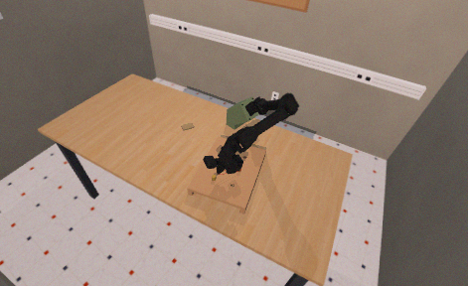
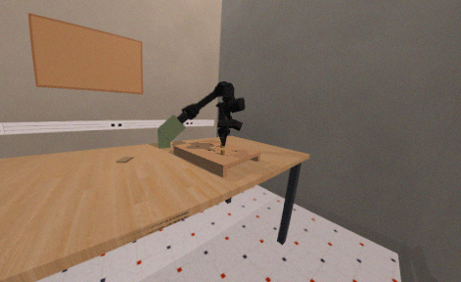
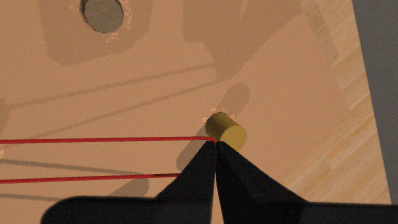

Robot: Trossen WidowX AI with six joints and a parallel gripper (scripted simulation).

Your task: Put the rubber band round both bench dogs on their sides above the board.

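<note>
My hand is 80 mm past the wooden board and 90 mm above it. Also, from my hand: small tan piece (190 mm behind, 430 mm to the right, 110 mm below).
</note>
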